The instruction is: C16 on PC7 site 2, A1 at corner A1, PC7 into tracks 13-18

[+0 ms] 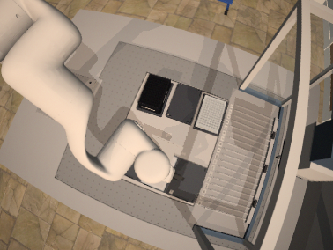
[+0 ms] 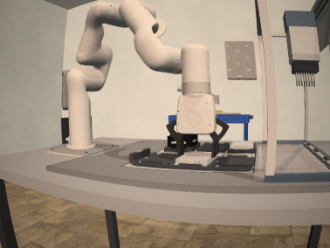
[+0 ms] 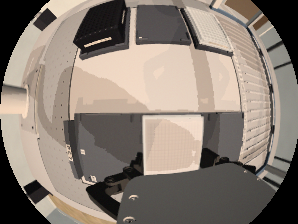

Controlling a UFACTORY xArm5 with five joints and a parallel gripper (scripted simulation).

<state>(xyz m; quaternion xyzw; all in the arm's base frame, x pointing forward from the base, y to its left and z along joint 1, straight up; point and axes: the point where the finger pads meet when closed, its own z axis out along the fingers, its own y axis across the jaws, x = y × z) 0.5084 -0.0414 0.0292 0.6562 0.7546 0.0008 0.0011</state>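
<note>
Now: hand 2 cm above the carrier PC7 and 1 cm past it. Round my hand: instrument frame post: 22 cm ahead, 22 cm above, 12 cm to the right; black deep-well block C51: 23 cm to the left, 16 cm behind; plate nest S2: 26 cm to the left, 5 cm behind, 3 cm below.
</note>
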